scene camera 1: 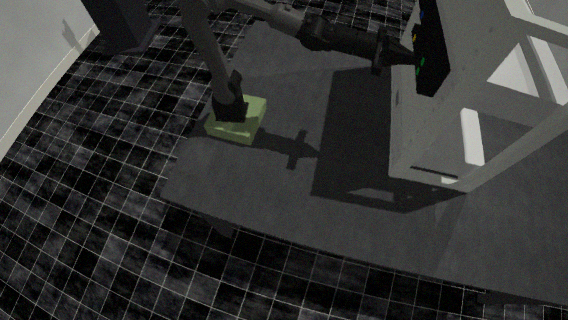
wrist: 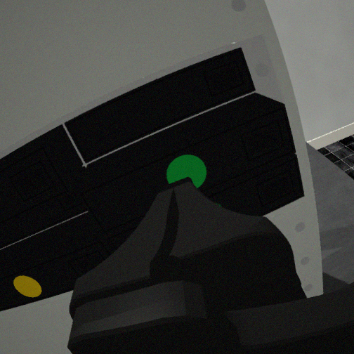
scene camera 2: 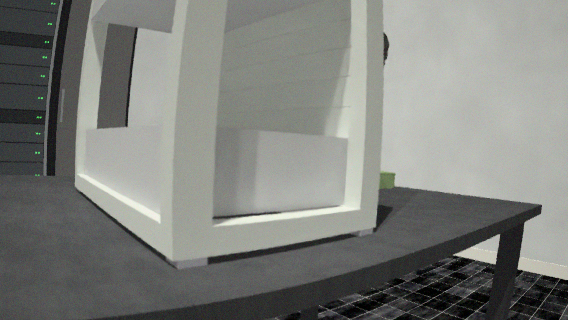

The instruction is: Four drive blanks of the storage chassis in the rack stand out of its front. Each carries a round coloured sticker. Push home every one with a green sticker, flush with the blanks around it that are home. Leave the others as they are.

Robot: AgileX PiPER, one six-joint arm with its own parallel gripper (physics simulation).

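Observation:
The black chassis front (scene camera 1: 434,75) (wrist: 160,115) sits in the pale rack (scene camera 1: 425,135) (scene camera 2: 195,125) (wrist: 125,50). A blank with a green sticker (scene camera 1: 422,61) (wrist: 186,169) stands out from the blank above it. A second green sticker (scene camera 1: 418,71) (wrist: 218,205) is below it, almost wholly hidden by the fingers in the wrist view. A yellow sticker (scene camera 1: 414,37) (wrist: 27,286) and a blue sticker (scene camera 1: 422,15) mark other blanks. My gripper (scene camera 1: 413,58) (wrist: 182,199) is shut and empty, its tips over the upper green sticker's lower edge; contact cannot be told.
The rack stands on a dark grey table (scene camera 1: 275,200) (scene camera 2: 450,205). A light green block (scene camera 1: 230,132) (scene camera 2: 387,180) is under the arm's base. A dark cabinet (scene camera 1: 117,25) stands on the tiled floor. A server cabinet (scene camera 2: 22,85) is at the left in scene camera 2.

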